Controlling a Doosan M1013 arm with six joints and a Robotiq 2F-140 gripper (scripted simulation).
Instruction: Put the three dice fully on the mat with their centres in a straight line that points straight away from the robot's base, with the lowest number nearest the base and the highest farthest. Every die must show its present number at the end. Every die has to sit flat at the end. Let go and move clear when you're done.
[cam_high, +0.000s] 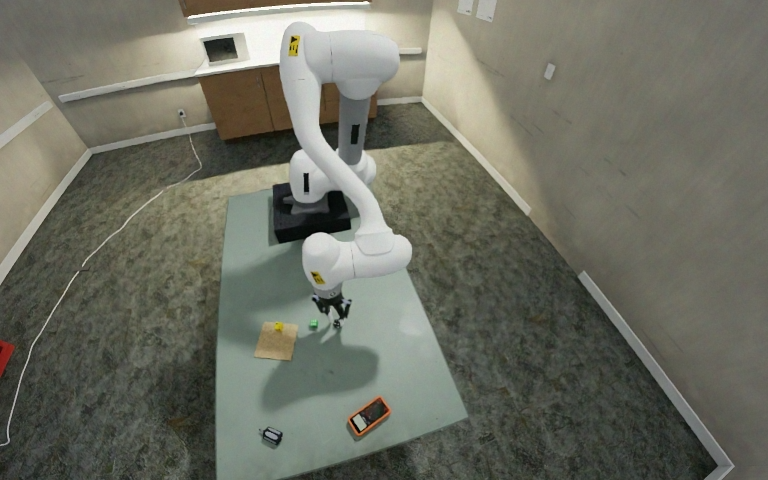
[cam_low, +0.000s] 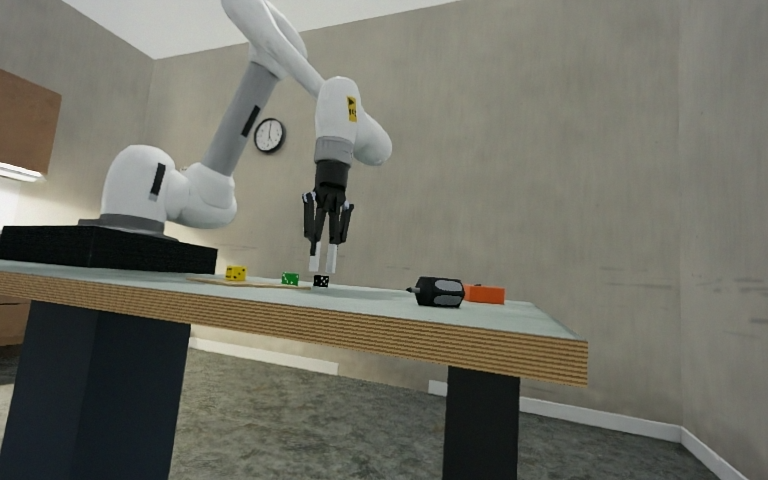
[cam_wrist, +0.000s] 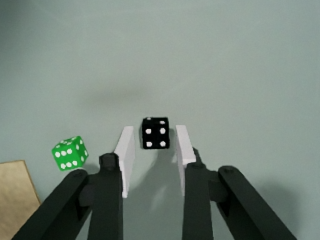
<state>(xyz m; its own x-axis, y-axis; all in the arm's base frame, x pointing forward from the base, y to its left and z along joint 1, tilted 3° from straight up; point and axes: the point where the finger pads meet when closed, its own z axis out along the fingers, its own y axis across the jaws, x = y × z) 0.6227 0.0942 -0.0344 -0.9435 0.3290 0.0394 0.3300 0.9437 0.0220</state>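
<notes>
Now: hand 50 mm above the black die. Round my hand: yellow die: 220 mm to the right, 50 mm below, 10 mm behind; then green die: 90 mm to the right, 50 mm below, 10 mm behind; then tan mat: 230 mm to the right, 60 mm below, 40 mm ahead.
</notes>
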